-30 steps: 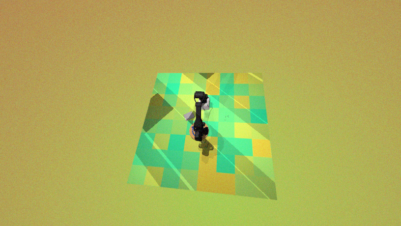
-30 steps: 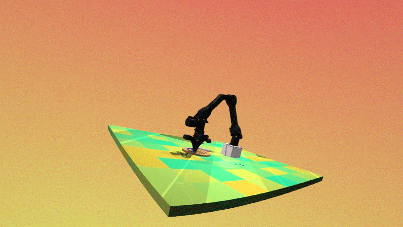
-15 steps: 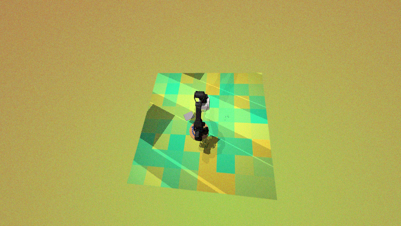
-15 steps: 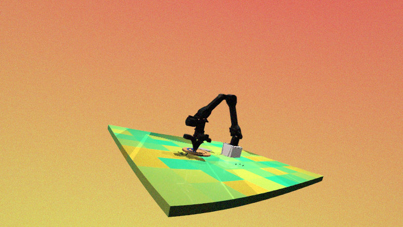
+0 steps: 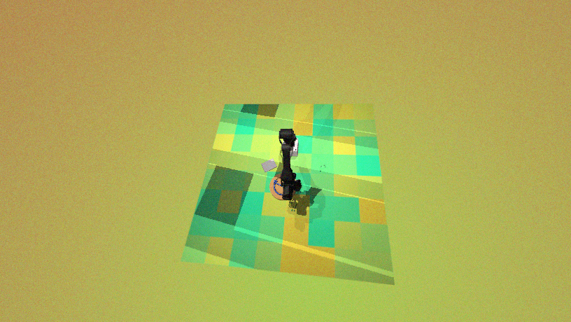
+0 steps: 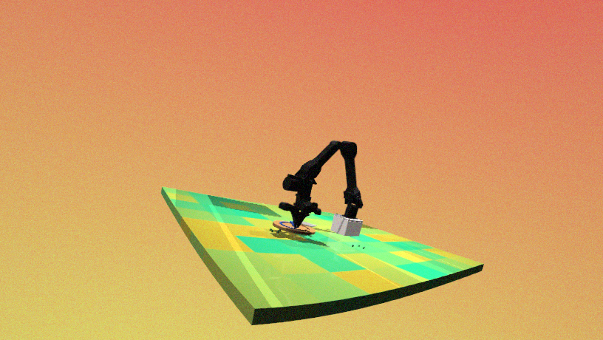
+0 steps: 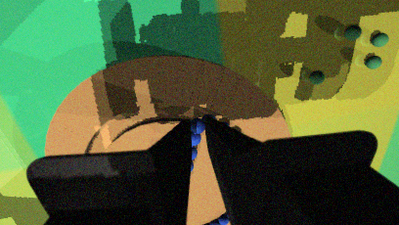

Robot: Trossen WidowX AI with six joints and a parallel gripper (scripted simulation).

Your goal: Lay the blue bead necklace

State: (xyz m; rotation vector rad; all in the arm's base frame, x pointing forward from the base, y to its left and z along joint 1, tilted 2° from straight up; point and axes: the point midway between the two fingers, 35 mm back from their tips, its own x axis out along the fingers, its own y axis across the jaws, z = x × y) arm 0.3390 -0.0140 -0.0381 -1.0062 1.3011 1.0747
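Now: the round bead board 5 cm to the right of my gripper tip, 3 cm behind it and 1 cm below it. Round my gripper tip: flat grey piece 21 cm behind, 16 cm to the right, 2 cm below.
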